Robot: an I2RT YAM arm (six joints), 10 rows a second.
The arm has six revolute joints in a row. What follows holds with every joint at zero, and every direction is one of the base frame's. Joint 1 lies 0.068 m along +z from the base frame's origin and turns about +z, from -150 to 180 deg. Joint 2 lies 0.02 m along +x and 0.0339 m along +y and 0.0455 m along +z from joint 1 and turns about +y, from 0 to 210 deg. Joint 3 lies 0.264 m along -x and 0.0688 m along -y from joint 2 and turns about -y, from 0 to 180 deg. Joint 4 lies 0.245 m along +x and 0.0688 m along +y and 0.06 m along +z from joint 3 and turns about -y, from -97 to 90 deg. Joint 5 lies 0.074 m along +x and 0.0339 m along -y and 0.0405 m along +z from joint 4 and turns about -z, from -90 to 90 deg. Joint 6 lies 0.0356 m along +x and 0.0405 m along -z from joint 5 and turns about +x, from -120 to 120 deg. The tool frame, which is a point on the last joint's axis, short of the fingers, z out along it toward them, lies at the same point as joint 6; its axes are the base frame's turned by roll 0, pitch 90 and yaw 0 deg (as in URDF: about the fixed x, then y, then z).
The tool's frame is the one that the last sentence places.
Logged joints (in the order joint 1, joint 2, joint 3, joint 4, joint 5, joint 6), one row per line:
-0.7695 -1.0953 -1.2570 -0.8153 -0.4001 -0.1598
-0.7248 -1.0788 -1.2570 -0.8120 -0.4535 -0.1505
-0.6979 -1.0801 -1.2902 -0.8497 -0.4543 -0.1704
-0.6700 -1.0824 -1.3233 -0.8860 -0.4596 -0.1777
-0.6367 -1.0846 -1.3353 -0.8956 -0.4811 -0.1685
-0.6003 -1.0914 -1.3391 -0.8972 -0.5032 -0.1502
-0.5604 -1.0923 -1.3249 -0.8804 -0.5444 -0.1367
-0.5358 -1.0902 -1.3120 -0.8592 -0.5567 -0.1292
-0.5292 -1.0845 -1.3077 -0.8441 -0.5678 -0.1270
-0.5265 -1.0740 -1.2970 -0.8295 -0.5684 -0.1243
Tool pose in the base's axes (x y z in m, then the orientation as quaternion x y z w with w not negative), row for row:
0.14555 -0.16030 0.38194 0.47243 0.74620 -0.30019 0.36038
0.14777 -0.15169 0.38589 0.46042 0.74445 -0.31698 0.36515
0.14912 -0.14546 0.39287 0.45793 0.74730 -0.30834 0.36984
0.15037 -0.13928 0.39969 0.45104 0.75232 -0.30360 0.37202
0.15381 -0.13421 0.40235 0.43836 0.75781 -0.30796 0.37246
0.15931 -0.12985 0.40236 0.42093 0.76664 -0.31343 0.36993
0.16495 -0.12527 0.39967 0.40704 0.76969 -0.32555 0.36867
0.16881 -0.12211 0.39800 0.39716 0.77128 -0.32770 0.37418
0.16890 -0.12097 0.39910 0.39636 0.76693 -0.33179 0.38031
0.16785 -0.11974 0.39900 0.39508 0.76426 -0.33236 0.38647
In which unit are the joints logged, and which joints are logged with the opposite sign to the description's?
The joints are logged in radians. Opposite sign: joint 2, joint 3, joint 5, joint 6.
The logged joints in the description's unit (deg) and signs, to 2 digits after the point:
-44.09 62.76 72.02 -46.71 22.92 9.16
-41.53 61.81 72.02 -46.52 25.98 8.62
-39.99 61.89 73.92 -48.68 26.03 9.76
-38.39 62.02 75.82 -50.76 26.33 10.18
-36.48 62.14 76.51 -51.31 27.56 9.65
-34.39 62.53 76.72 -51.41 28.83 8.61
-32.11 62.58 75.91 -50.44 31.19 7.83
-30.70 62.46 75.17 -49.23 31.90 7.40
-30.32 62.14 74.93 -48.36 32.53 7.28
-30.17 61.54 74.31 -47.53 32.57 7.12

